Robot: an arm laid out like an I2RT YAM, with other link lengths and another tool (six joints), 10 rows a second.
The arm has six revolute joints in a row. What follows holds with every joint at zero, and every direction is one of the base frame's.
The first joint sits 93.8 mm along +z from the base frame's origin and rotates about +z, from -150 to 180 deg.
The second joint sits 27.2 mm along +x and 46.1 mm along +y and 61.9 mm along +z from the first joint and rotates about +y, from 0 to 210 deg.
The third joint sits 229.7 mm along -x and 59.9 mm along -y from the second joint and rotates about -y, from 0 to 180 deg.
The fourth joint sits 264.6 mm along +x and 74.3 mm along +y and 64.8 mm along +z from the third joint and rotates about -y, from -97 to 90 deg.
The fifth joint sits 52.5 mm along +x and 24.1 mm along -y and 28.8 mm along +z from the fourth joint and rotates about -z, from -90 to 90 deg.
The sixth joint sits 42.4 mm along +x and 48.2 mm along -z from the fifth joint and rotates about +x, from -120 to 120 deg.
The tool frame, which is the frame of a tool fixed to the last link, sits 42 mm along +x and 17 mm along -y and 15 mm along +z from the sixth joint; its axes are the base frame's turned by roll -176.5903, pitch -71.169 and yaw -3.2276 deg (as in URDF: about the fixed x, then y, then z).
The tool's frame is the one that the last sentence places.
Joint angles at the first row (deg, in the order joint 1, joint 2, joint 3, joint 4, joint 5, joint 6):
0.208 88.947 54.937 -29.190 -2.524 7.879
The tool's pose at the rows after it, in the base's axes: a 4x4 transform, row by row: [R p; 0 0 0 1], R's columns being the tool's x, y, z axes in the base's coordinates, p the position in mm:
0.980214 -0.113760 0.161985 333.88; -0.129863 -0.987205 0.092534 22.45; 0.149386 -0.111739 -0.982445 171.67; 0 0 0 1
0.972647 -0.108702 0.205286 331.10; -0.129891 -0.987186 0.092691 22.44; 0.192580 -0.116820 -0.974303 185.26; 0 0 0 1
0.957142 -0.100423 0.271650 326.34; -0.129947 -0.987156 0.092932 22.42; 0.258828 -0.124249 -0.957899 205.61; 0 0 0 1
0.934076 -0.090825 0.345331 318.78; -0.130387 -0.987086 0.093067 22.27; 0.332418 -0.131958 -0.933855 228.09; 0 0 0 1
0.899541 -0.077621 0.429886 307.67; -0.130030 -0.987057 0.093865 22.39; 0.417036 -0.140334 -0.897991 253.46; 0 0 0 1
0.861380 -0.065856 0.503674 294.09; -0.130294 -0.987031 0.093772 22.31; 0.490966 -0.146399 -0.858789 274.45; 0 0 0 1
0.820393 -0.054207 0.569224 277.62; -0.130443 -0.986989 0.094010 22.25; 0.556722 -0.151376 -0.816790 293.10; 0 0 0 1
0.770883 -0.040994 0.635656 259.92; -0.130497 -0.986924 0.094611 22.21; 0.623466 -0.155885 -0.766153 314.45; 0 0 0 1
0.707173 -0.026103 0.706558 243.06; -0.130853 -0.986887 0.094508 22.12; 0.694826 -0.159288 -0.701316 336.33; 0 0 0 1
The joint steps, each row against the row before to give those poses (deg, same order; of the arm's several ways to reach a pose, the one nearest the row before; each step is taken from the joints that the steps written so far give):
0.000 -1.290 -0.065 -0.001 0.000 0.000
0.000 -2.994 -0.415 -0.043 0.000 0.000
-0.001 -4.438 -0.526 0.022 -0.001 0.000
-0.022 -5.180 -0.700 -0.021 0.000 0.000
0.023 -6.140 -0.851 0.000 -0.021 0.001
0.001 -6.033 -1.223 -0.001 0.022 0.000
0.000 -6.295 -1.377 -0.437 0.000 0.000
-0.003 -6.207 -0.460 -0.939 -0.024 -0.001
0.001 -5.639 0.000 -0.110 0.023 0.000

